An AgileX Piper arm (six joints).
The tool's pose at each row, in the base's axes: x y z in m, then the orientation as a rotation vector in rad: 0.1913, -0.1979, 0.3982, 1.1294, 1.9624, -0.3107; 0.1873, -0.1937, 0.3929, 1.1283, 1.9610, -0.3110; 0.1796, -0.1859, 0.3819, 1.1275, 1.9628, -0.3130; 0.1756, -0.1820, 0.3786, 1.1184, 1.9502, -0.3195; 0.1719, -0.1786, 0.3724, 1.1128, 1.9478, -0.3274; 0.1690, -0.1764, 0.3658, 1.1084, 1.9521, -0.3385; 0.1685, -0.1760, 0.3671, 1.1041, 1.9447, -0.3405; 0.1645, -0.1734, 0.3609, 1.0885, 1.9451, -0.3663; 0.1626, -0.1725, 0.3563, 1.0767, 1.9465, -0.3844; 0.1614, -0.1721, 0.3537, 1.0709, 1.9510, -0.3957; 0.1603, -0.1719, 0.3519, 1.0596, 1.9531, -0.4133
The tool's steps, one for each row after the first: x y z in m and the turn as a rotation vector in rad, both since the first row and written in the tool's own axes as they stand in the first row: 0.0076, -0.0018, -0.0012, -0.0006, -0.0017, -0.0001; 0.0225, -0.0056, -0.0029, 0.0007, -0.0010, -0.0021; 0.0284, -0.0072, -0.0052, -0.0018, -0.0167, -0.0041; 0.0360, -0.0094, -0.0052, 0.0003, -0.0230, -0.0090; 0.0431, -0.0116, -0.0039, 0.0064, -0.0242, -0.0172; 0.0425, -0.0116, -0.0052, 0.0043, -0.0325, -0.0172; 0.0498, -0.0144, -0.0050, 0.0141, -0.0450, -0.0354; 0.0543, -0.0163, -0.0036, 0.0209, -0.0531, -0.0492; 0.0568, -0.0175, -0.0029, 0.0266, -0.0545, -0.0585; 0.0586, -0.0186, -0.0025, 0.0335, -0.0614, -0.0721
